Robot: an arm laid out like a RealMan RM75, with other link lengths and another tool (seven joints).
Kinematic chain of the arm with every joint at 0, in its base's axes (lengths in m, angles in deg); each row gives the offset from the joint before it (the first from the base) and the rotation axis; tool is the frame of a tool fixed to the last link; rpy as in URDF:
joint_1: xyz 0 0 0.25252 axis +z
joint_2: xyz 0 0 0 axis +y
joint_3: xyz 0 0 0.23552 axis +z
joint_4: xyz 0 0 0 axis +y
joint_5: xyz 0 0 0.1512 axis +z
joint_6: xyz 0 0 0 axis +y
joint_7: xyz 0 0 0.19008 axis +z
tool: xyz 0.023 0.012 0.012 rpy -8.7 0 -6.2
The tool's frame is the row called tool.
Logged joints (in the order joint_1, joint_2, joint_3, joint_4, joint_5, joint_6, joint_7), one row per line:
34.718 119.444 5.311 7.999 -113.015 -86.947 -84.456
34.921 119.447 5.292 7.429 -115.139 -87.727 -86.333
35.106 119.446 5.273 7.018 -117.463 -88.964 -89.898
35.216 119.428 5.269 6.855 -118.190 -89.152 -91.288
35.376 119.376 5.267 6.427 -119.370 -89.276 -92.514
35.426 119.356 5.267 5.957 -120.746 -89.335 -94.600
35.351 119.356 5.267 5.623 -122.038 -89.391 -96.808
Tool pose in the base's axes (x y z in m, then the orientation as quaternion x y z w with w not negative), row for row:
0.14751 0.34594 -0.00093 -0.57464 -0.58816 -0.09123 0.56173
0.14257 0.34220 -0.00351 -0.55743 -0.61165 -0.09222 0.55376
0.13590 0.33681 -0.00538 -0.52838 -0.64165 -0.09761 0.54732
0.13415 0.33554 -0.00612 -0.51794 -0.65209 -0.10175 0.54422
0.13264 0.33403 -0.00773 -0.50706 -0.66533 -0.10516 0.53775
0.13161 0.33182 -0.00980 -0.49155 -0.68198 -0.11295 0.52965
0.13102 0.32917 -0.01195 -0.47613 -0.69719 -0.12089 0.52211
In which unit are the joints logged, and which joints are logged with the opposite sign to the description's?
The joints are logged in degrees. Opposite sign: none.
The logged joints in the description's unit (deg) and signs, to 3 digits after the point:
34.718 119.444 5.311 7.999 -113.015 -86.947 -84.456
34.921 119.447 5.292 7.429 -115.139 -87.727 -86.333
35.106 119.446 5.273 7.018 -117.463 -88.964 -89.898
35.216 119.428 5.269 6.855 -118.190 -89.152 -91.288
35.376 119.376 5.267 6.427 -119.370 -89.276 -92.514
35.426 119.356 5.267 5.957 -120.746 -89.335 -94.600
35.351 119.356 5.267 5.623 -122.038 -89.391 -96.808

